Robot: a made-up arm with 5 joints. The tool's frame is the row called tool. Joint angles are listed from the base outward.
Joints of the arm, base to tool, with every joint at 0 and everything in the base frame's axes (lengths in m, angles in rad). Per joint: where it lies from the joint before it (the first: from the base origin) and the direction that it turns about. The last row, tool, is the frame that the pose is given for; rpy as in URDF.
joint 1: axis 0 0 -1 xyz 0.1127 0.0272 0.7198
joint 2: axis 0 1 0 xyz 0.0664 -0.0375 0.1
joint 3: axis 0 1 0 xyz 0.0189 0.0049 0.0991
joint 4: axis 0 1 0 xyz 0.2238 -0.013 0.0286
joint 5: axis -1 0 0 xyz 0.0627 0.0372 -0.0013
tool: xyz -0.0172 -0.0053 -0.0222 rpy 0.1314 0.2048 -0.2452
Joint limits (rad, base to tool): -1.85..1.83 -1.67..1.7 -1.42..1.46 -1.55..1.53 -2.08..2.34
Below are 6 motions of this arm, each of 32 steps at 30 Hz.
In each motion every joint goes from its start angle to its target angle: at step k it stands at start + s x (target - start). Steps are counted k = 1, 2, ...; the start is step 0. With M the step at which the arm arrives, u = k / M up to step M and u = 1 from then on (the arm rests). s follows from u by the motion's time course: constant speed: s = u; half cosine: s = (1 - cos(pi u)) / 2; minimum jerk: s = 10 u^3 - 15 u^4 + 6 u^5.
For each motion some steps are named. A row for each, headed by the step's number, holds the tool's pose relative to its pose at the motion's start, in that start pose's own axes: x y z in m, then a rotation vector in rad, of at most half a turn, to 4 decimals.
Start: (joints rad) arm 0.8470 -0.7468 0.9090 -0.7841 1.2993
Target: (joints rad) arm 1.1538 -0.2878 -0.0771 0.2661 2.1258
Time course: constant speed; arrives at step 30
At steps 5, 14, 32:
5: 0.0230 -0.0148 -0.0031 -0.1871 0.0226 0.0370
14: 0.0599 -0.0440 -0.0088 -0.5118 0.0491 0.1284
32: 0.1082 -0.1005 -0.0182 -1.0346 0.0430 0.3698

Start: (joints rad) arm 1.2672 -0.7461 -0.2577 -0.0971 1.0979
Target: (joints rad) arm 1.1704 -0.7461 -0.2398 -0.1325 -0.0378
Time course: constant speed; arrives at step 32
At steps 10, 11, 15, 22, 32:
10: -0.0028 0.0115 0.0006 0.3653 0.0887 0.0689
11: -0.0032 0.0126 0.0008 0.4018 0.0976 0.0760
15: -0.0045 0.0172 0.0022 0.5475 0.1337 0.1050
22: -0.0072 0.0249 0.0057 0.8019 0.1979 0.1576
32: -0.0112 0.0345 0.0133 1.1640 0.2921 0.2364

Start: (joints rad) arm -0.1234 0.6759 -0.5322 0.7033 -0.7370
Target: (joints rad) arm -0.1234 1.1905 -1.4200 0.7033 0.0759
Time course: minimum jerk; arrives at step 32
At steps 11, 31, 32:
11: -0.0051 0.0073 0.0110 -0.1683 -0.1067 0.0311
31: -0.0294 0.0187 0.0393 -0.7018 -0.5445 0.0532
32: -0.0294 0.0187 0.0393 -0.7020 -0.5447 0.0532

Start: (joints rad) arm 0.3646 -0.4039 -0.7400 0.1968 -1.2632
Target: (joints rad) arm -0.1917 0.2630 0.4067 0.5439 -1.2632
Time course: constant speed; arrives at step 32
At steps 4, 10, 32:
4: 0.0312 -0.0577 -0.0209 0.0672 0.1041 -0.2498
10: 0.0502 -0.1464 -0.0689 0.1366 0.2774 -0.6240
32: -0.1474 -0.3595 -0.2438 -0.0239 0.9636 -1.9793

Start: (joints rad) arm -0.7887 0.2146 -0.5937 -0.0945 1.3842
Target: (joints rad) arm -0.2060 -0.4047 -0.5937 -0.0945 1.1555
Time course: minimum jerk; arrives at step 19
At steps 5, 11, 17, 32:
5: 0.0023 -0.0329 -0.0129 0.0002 0.0298 -0.0899
11: -0.0270 -0.1747 -0.0420 -0.0377 0.0927 -0.4910
17: -0.0730 -0.2503 -0.0316 -0.0983 0.0703 -0.7389
32: -0.0745 -0.2521 -0.0310 -0.1005 0.0689 -0.7458

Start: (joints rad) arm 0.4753 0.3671 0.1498 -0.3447 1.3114
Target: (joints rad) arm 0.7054 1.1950 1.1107 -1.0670 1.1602
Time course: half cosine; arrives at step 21
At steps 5, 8, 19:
5: -0.0174 0.0491 -0.0375 -0.0160 0.0876 0.1182
8: -0.0613 0.1049 -0.0861 -0.0319 0.2122 0.2800
19: -0.3150 0.1486 -0.1647 -0.0396 0.6837 0.8537

